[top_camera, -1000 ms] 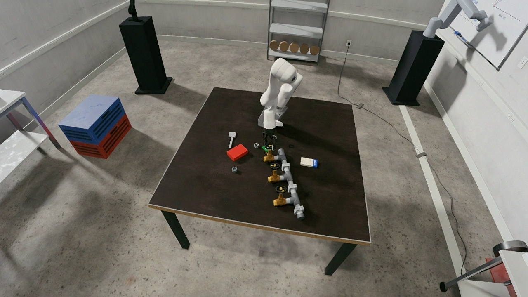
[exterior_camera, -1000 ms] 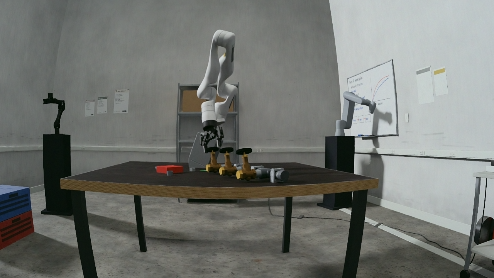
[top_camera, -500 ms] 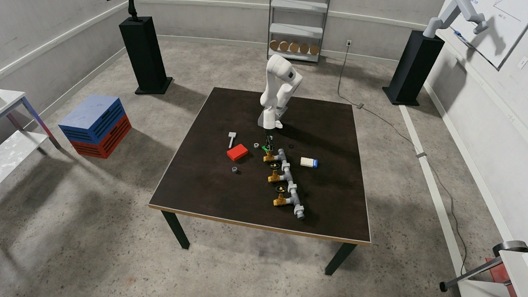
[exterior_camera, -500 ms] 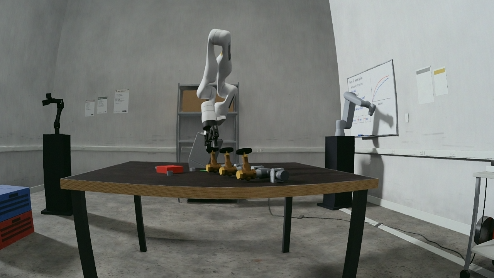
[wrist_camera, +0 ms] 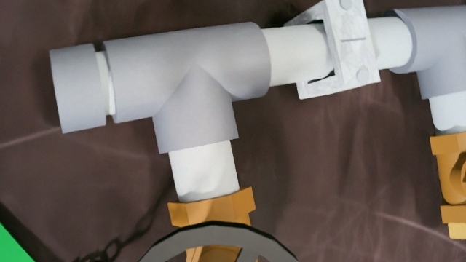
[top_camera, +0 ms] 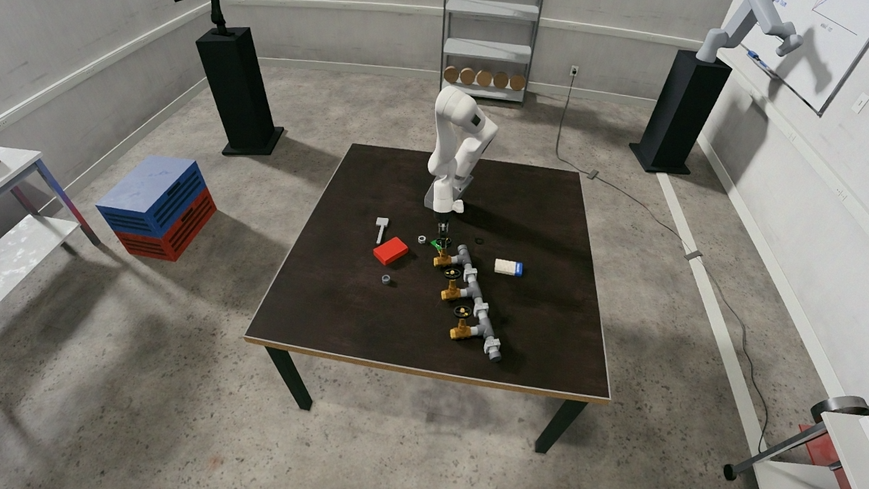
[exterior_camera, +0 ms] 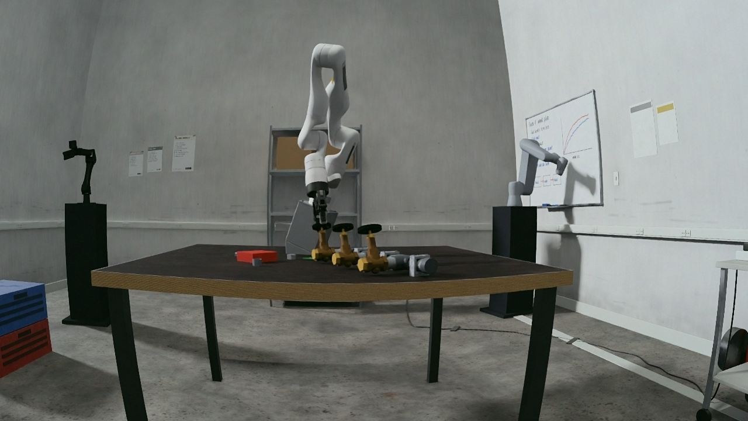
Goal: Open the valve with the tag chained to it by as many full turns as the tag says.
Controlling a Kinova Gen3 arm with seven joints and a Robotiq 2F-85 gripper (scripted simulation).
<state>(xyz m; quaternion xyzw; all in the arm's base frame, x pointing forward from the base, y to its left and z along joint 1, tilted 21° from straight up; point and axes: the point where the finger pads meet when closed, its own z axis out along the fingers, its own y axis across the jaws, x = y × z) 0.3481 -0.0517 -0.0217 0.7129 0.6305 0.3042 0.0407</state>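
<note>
My gripper is now 9 cm past the green tag, 2 cm to the left of it and 11 cm above it. From my hand the other things lie so: white-and-blue box (4 cm ahead, 27 cm to the left, 11 cm below); red block (3 cm behind, 22 cm to the right, 10 cm below); small grey ring (12 cm ahead, 22 cm to the right, 11 cm below).
</note>
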